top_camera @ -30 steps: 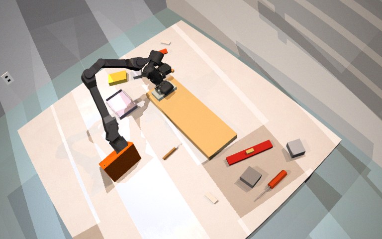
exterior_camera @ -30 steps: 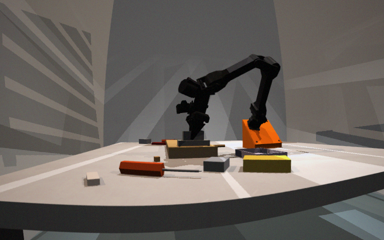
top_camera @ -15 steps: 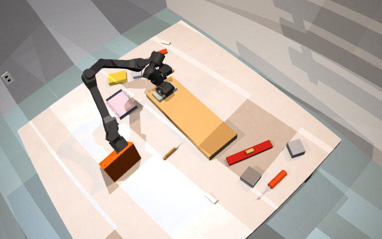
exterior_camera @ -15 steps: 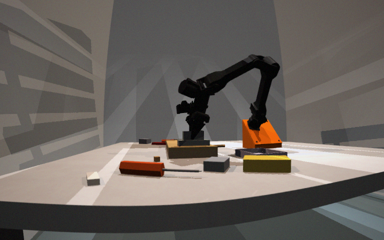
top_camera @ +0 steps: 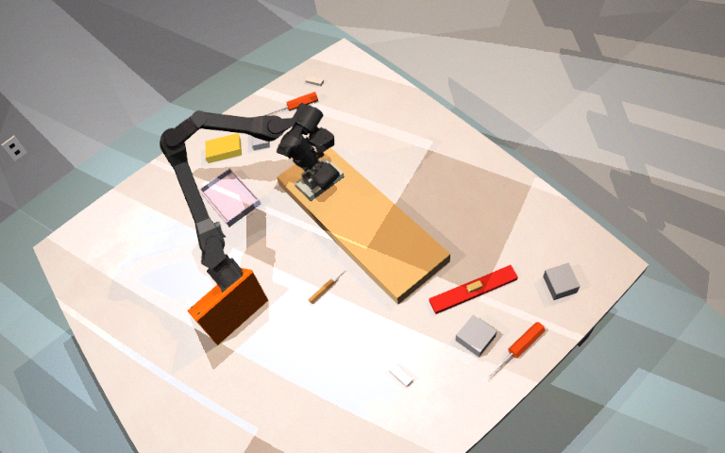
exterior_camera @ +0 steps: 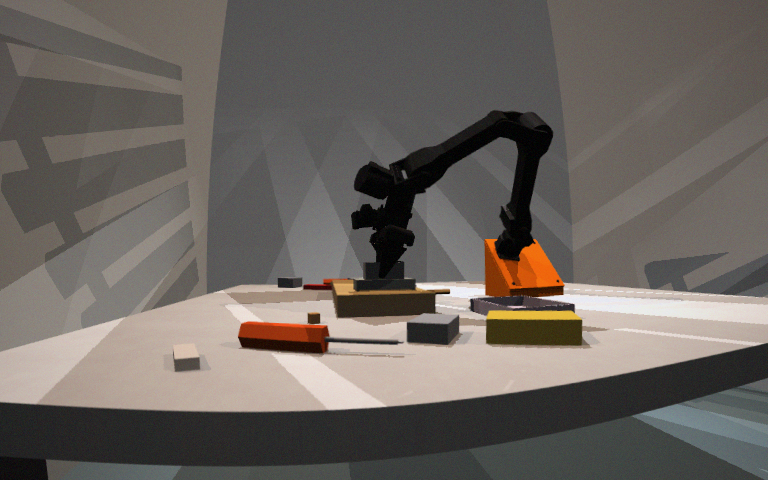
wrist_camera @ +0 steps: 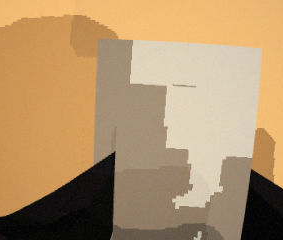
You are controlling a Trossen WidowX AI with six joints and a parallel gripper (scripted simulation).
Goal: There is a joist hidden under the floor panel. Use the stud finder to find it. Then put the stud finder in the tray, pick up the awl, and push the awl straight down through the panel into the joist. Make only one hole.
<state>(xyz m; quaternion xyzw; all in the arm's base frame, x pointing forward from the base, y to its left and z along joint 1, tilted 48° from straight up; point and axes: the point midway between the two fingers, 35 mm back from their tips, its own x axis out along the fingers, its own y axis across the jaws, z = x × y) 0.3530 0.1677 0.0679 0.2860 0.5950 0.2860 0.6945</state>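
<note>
Right now the tray is 23 cm behind my gripper tip, 16 cm to the left of it and 5 cm below it. The rest, counted from my gripper tip: stud finder 2 cm behind, 2 cm above; yellow block 34 cm to the left, 15 cm behind, 5 cm below; awl 26 cm to the right, 16 cm behind, 6 cm below.
</note>
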